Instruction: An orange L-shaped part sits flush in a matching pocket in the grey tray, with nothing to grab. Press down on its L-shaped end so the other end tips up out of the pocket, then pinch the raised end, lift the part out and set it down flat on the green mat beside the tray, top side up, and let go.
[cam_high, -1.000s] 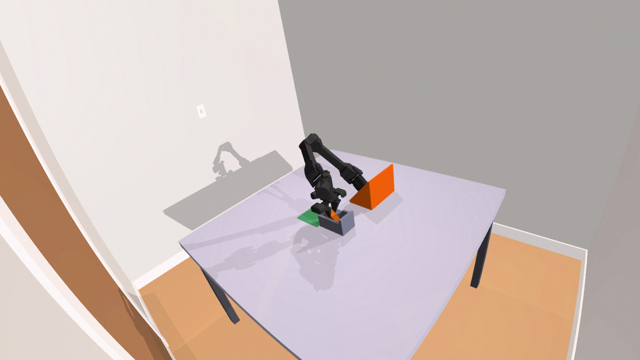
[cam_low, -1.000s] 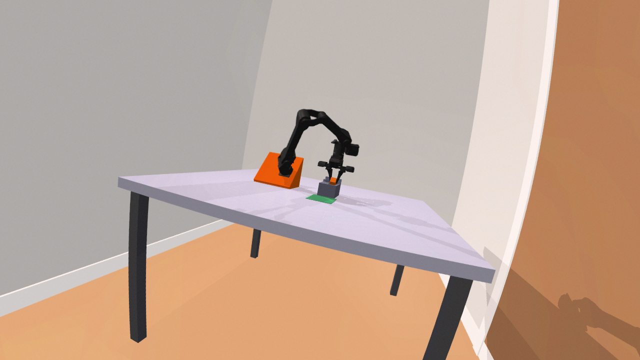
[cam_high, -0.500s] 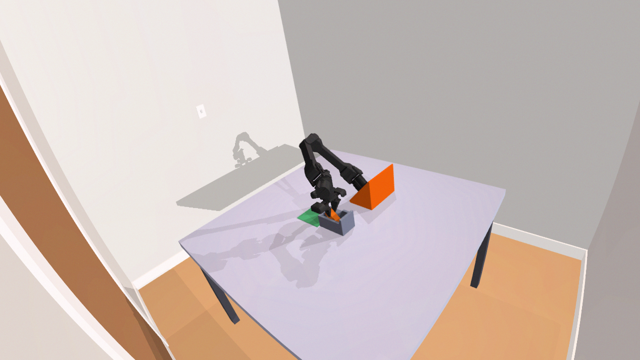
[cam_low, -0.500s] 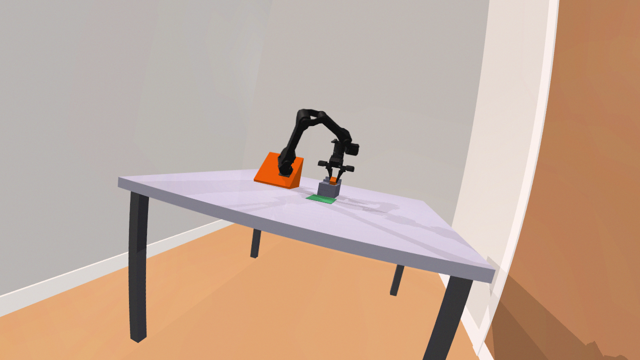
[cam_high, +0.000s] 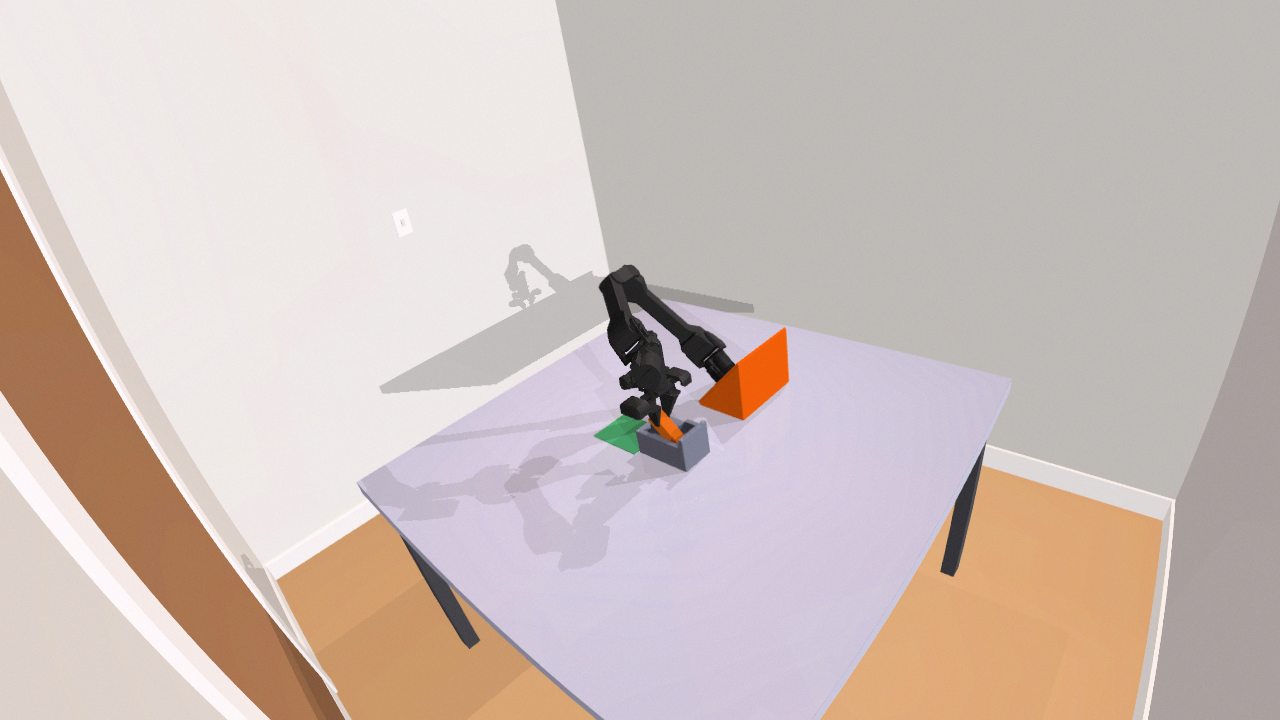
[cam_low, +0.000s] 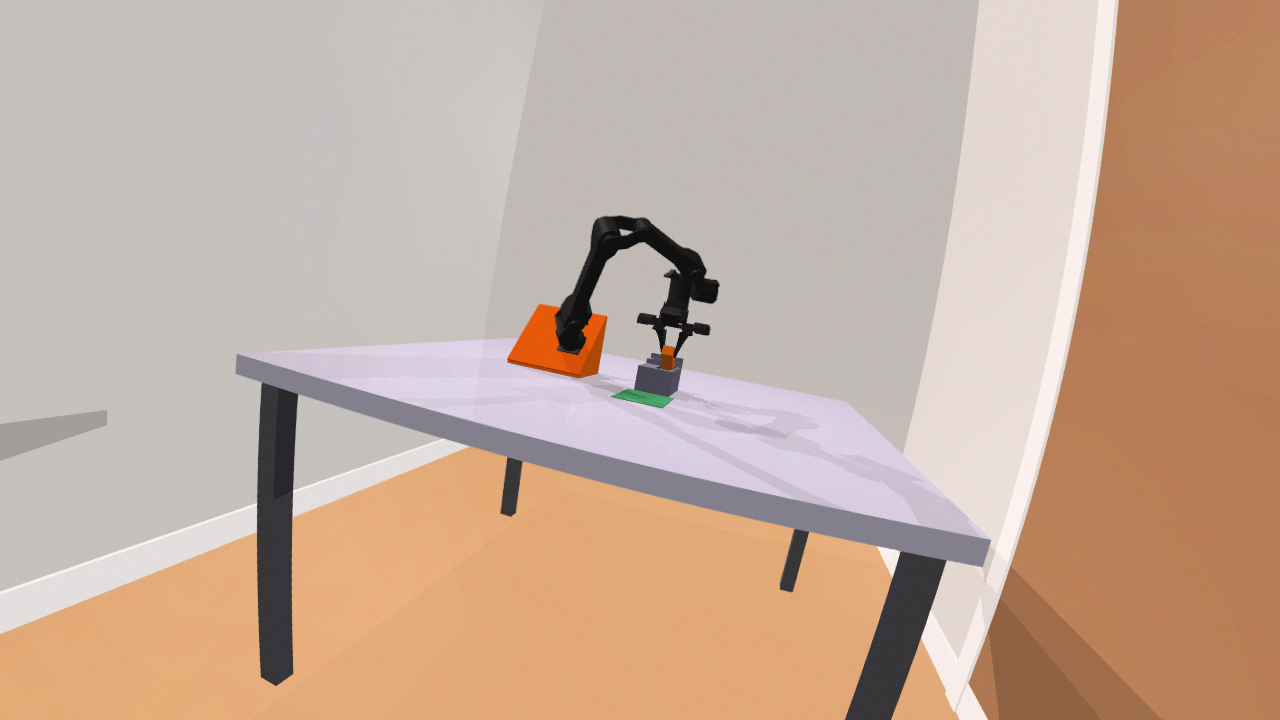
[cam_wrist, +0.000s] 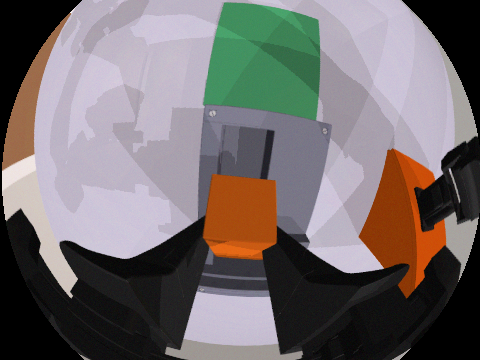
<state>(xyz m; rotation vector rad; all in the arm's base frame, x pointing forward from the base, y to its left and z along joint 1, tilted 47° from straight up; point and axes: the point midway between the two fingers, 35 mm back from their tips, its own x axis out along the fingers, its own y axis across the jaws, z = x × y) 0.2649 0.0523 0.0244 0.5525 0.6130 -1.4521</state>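
Right now my gripper tip is 150 mm to the left of the green mat, 110 mm above it and 10 mm past it. Round my gripper tip: orange L-shaped part (30 mm to the left, 30 mm below, 20 mm behind).
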